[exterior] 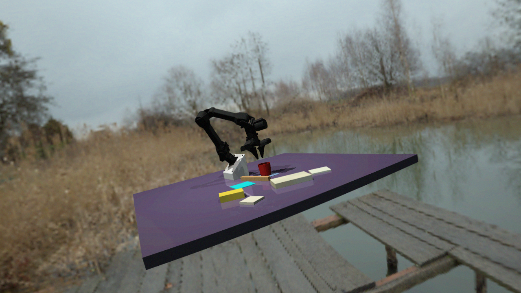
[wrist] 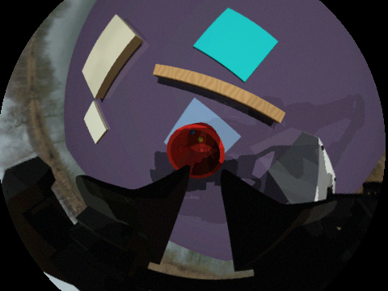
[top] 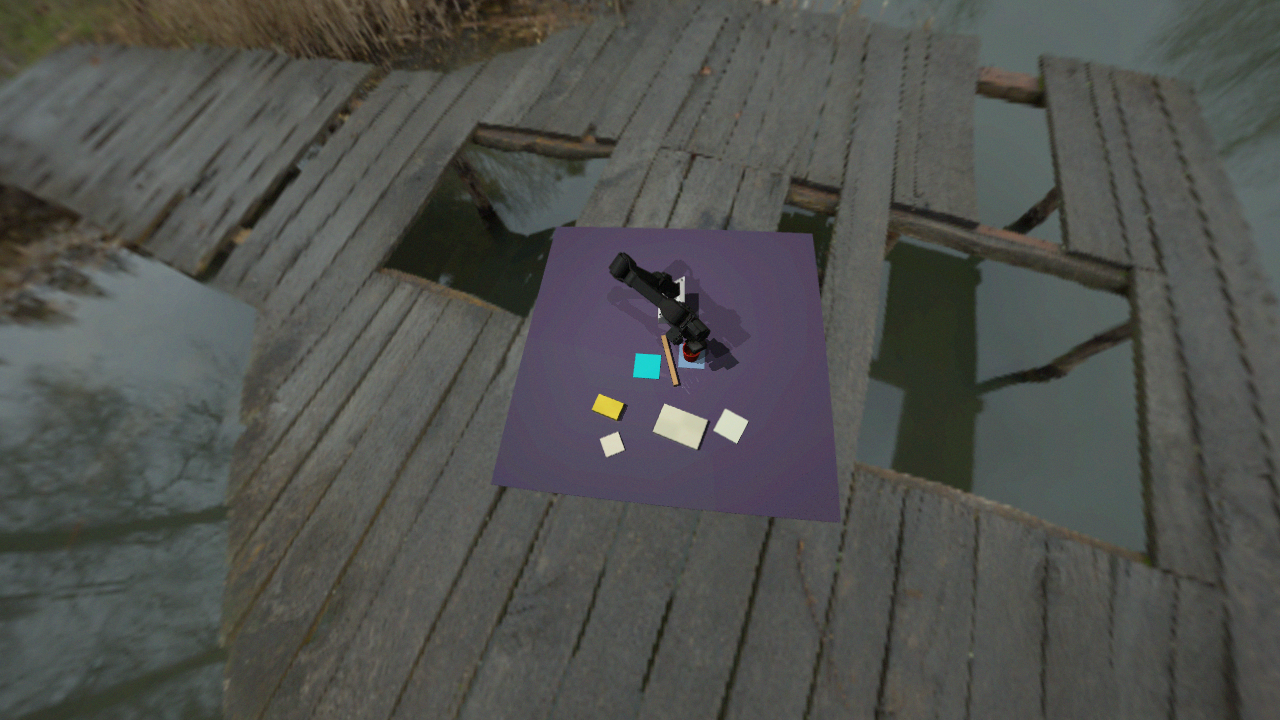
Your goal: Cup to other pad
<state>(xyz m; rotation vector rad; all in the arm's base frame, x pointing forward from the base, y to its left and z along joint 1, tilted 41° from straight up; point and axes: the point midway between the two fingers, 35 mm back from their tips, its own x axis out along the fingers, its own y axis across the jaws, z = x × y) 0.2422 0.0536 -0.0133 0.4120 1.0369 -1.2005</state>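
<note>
The red cup lies 7 cm below my gripper tip, 2 cm ahead of it and 1 cm to the left of it. Also, from my gripper tip: cyan pad (18 cm to the right, 11 cm below, 5 cm ahead); then pale blue pad (11 cm below, 2 cm ahead, 1 cm to the left); then thin wooden bar (10 cm below, 8 cm to the right, 4 cm ahead).
</note>
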